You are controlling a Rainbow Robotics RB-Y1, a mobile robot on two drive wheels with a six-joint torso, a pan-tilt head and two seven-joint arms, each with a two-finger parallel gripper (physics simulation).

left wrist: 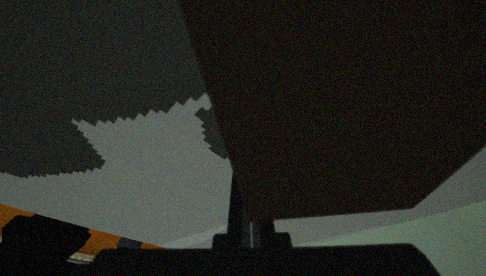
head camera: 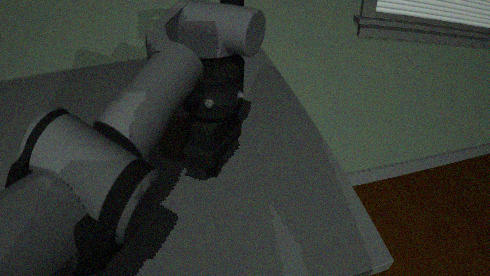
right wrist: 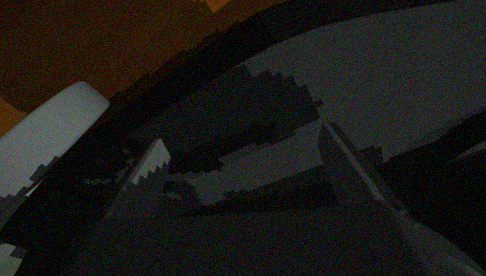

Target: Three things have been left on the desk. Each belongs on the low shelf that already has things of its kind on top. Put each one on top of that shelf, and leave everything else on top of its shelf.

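Frame: origin at the robot's base, x ahead, y left, z up, level; millimetres.
Seen in the pictures: left gripper, fingertip midpoint: (head camera: 213, 173); right gripper, fingertip midpoint: (right wrist: 240, 141).
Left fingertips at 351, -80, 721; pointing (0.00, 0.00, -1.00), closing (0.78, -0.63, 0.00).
A point is followed by its place in that frame, as x, y, z.
The grey desk (head camera: 274, 184) {307, -174, 721} fills the head camera view. My left gripper (head camera: 203, 169) {351, -80, 721} points down onto it at the centre left, and its dark body hides whatever lies beneath. In the left wrist view its fingers (left wrist: 250, 228) are pressed together with nothing between them. A large dark brown box (left wrist: 311, 103) fills the upper right of that view, very close to the fingers; I cannot tell whether it touches them. My right gripper (right wrist: 240, 141) {-278, -190, 191} is open and empty, over dim grey surfaces.
The desk's right edge (head camera: 361, 196) drops to a brown wooden floor (head camera: 396, 213) {672, -962, 1}. A green wall with a window (head camera: 393, 20) {884, -793, 835} stands behind. A white rounded shape (right wrist: 76, 113) shows at the left of the right wrist view.
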